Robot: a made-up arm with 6 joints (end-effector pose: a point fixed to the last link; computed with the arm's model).
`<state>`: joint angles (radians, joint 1 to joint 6).
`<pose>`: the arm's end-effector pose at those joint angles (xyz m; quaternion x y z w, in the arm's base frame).
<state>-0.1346 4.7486 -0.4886 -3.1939 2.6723 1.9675</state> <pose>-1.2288 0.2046 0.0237 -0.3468 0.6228 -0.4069 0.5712</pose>
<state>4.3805 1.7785 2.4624 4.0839 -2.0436 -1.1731</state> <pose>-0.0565 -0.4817 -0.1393 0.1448 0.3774 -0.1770 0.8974</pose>
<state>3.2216 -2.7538 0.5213 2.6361 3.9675 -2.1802</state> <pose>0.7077 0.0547 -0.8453 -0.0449 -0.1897 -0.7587 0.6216</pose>
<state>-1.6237 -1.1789 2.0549 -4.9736 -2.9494 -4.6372</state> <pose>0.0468 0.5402 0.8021 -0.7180 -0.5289 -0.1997 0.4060</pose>
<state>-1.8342 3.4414 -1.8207 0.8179 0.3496 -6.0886</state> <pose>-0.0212 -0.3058 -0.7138 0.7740 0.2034 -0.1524 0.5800</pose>
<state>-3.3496 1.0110 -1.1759 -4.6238 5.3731 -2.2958</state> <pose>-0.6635 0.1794 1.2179 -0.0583 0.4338 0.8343 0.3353</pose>
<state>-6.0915 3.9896 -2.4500 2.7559 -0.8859 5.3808</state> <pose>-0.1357 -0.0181 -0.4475 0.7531 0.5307 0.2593 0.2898</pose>
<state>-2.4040 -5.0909 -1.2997 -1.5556 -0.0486 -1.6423</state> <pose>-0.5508 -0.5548 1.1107 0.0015 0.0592 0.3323 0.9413</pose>
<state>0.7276 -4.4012 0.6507 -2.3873 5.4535 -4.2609</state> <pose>0.7911 0.8161 -0.5510 0.5700 -0.7783 -0.2579 0.0532</pose>
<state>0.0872 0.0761 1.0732 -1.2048 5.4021 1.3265</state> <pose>0.5416 0.1513 1.3525 -0.3279 0.3693 0.3031 0.8150</pose>
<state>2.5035 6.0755 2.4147 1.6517 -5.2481 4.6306</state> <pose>-0.2647 0.0513 0.7806 0.7893 -0.0264 -0.5438 0.2838</pose>
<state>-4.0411 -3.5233 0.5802 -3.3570 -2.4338 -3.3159</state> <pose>-0.1409 0.1412 -1.0287 0.2509 -0.0448 0.8762 0.4091</pose>
